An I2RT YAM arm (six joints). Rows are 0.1 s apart.
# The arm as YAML. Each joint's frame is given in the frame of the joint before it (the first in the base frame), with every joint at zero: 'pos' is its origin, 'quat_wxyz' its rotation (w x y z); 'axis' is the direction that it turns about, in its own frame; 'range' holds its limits. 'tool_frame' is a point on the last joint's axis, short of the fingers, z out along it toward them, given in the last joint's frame.
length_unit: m
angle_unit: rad
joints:
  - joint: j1
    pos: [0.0, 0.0, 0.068]
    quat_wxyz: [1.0, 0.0, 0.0, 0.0]
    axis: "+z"
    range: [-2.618, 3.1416]
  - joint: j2
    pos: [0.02, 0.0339, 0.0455]
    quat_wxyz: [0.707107, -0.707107, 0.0, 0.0]
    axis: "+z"
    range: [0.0, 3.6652]
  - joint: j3
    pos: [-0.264, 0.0, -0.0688]
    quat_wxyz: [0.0, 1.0, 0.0, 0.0]
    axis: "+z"
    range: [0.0, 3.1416]
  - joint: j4
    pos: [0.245, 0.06, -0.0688]
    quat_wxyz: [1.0, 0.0, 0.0, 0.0]
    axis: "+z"
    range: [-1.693, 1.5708]
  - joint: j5
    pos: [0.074, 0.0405, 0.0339]
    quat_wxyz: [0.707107, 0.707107, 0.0, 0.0]
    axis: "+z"
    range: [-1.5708, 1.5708]
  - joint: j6
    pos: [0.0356, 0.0, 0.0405]
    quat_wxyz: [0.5, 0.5, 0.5, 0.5]
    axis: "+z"
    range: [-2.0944, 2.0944]
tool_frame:
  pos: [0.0, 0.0, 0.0]
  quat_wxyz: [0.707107, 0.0, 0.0, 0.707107]
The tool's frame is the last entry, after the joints.
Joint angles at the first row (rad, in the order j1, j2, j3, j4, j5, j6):
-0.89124 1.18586 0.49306 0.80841 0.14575 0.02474
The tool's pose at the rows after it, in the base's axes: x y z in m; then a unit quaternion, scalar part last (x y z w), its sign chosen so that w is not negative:
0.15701, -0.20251, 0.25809, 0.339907, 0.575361, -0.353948, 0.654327
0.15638, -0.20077, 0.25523, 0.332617, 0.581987, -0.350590, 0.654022
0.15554, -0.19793, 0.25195, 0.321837, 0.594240, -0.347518, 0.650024
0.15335, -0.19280, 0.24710, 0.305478, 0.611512, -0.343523, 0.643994
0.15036, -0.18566, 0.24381, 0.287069, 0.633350, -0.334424, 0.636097
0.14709, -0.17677, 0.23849, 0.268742, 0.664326, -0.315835, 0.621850
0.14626, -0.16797, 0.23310, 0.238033, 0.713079, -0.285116, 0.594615
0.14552, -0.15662, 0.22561, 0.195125, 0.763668, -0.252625, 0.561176
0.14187, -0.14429, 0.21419, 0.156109, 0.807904, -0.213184, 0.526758
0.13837, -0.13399, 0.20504, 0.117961, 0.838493, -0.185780, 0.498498
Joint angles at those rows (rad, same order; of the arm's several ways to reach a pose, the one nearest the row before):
-0.89241 1.18906 0.48796 0.80916 0.13626 0.02302
-0.89257 1.18508 0.47582 0.81146 0.11810 0.01506
-0.89124 1.17394 0.46236 0.79869 0.09573 -0.00294
-0.88971 1.15086 0.43886 0.77766 0.06347 -0.03092
-0.88665 1.10812 0.41871 0.72234 0.02292 -0.05923
-0.88089 1.05380 0.39934 0.62735 -0.02653 -0.08626
-0.87037 1.00323 0.40381 0.46810 -0.10022 -0.13814
-0.85065 0.95577 0.40678 0.30027 -0.17214 -0.21631
-0.83630 0.91166 0.39690 0.14120 -0.24360 -0.28795
-0.82270 0.87964 0.38751 0.02170 -0.29287 -0.36274

